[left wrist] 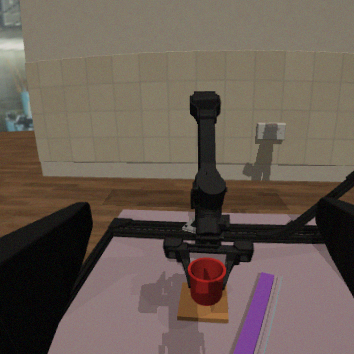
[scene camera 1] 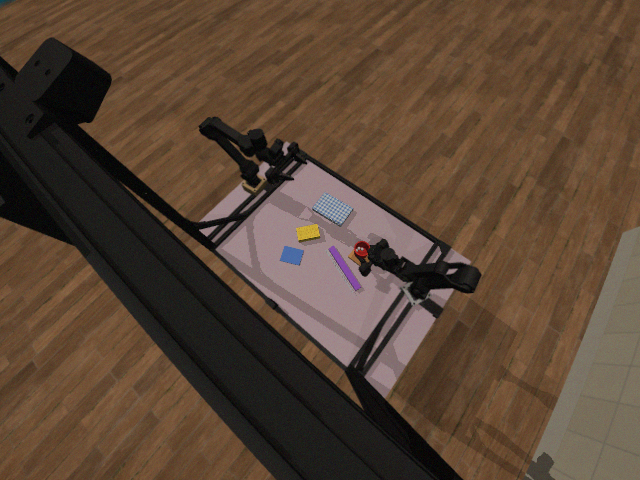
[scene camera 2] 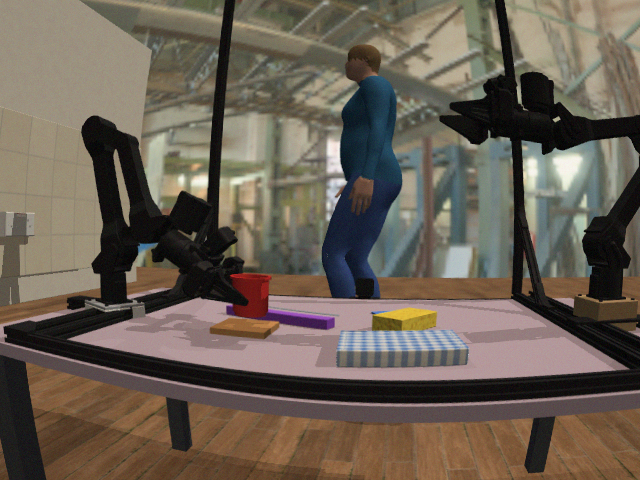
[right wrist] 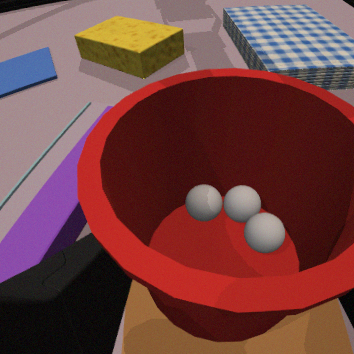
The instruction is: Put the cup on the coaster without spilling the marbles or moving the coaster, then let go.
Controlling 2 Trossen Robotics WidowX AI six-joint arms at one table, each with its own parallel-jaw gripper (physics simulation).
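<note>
The red cup is upright, with three grey marbles at its bottom. My right gripper is shut on the cup from the sides. The cup hangs a little above the square orange-brown coaster, which lies flat on the table. In the left wrist view the cup covers part of the coaster. The exact gap under the cup is hard to tell. My left gripper is open and empty, high at the opposite side of the table.
A purple bar lies close beside the coaster. A yellow sponge, a blue flat square and a checked cloth block lie farther off. Black rails edge the table.
</note>
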